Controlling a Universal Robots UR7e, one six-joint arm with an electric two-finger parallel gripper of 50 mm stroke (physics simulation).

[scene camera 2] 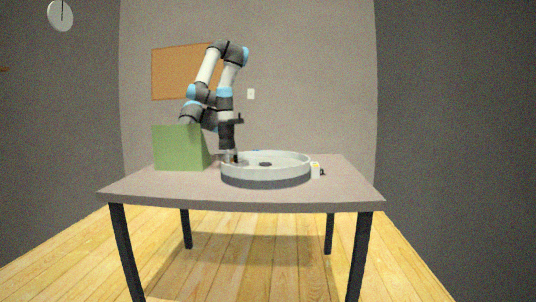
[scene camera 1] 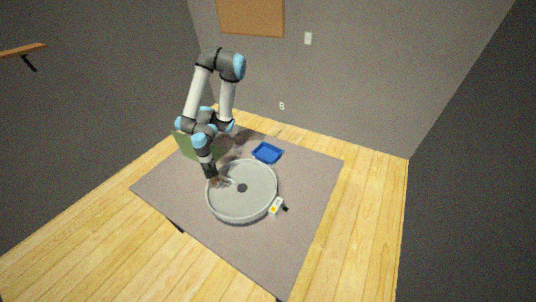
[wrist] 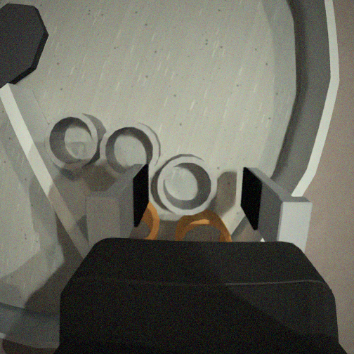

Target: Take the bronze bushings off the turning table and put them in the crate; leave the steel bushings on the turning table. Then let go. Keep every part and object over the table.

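Frame: origin at the arm's base, x ahead, y left, z up, level; metres.
Where they show: gripper, fingertip midpoint: point(scene camera 2: 232, 163) point(scene camera 1: 215, 184); arm's base, link origin: point(scene camera 2: 183, 134).
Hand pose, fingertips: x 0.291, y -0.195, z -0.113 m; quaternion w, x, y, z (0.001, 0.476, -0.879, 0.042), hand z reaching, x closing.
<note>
Each offset is from my fingertips to the top centre of the thing.
The turning table point(scene camera 1: 255, 202) point(scene camera 2: 265, 174) point(wrist: 200, 75) is a round grey disc with a raised rim. In the wrist view three steel bushings stand in a row: the left one point(wrist: 59, 141), the middle one point(wrist: 106, 149) and the right one point(wrist: 161, 192). A bronze bushing point(wrist: 154, 220) shows partly behind the left finger, and another bronze bushing point(wrist: 204, 219) shows partly above the gripper body. My gripper point(scene camera 1: 217, 182) point(scene camera 2: 232, 159) point(wrist: 195, 185) is open and low over the bushings, the right steel one appearing between its fingers. The gripper body may hide more. The blue crate @(dy +0.405, dx +0.139, dz -0.026 m) point(scene camera 1: 267, 152) stands behind the turning table.
A dark hub @(dy +0.059, dx +0.148, dz -0.015 m) point(scene camera 1: 242, 188) point(scene camera 2: 265, 164) point(wrist: 20, 45) sits at the disc's centre. A pale guide bar point(wrist: 30, 145) runs beside the bushings. A green block point(scene camera 1: 184, 145) point(scene camera 2: 180, 147) stands left of the turning table. A small white box @(dy +0.043, dx +0.381, dz -0.018 m) point(scene camera 1: 276, 206) point(scene camera 2: 315, 170) stands at its right rim.
</note>
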